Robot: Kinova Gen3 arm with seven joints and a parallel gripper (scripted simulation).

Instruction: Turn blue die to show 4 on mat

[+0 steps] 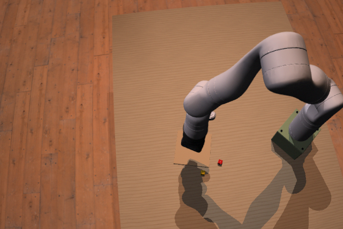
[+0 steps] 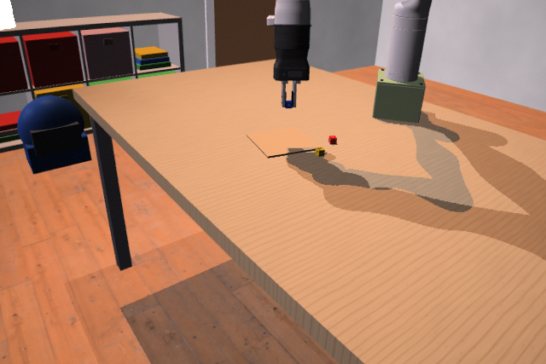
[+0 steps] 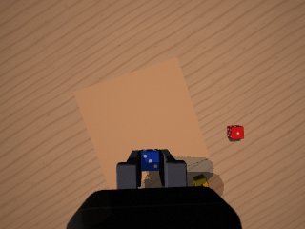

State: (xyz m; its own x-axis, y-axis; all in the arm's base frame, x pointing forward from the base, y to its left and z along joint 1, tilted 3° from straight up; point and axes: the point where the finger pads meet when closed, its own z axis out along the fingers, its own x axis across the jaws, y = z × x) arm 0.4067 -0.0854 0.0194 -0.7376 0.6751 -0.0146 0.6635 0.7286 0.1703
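My hand is 110 mm above the tan mat, 20 mm to the left of it and 10 mm past it. Round my hand: yellow die 110 mm below, 90 mm to the left, 10 mm behind; then blue die 10 mm below; then red die 110 mm below, 90 mm behind, 70 mm to the left.
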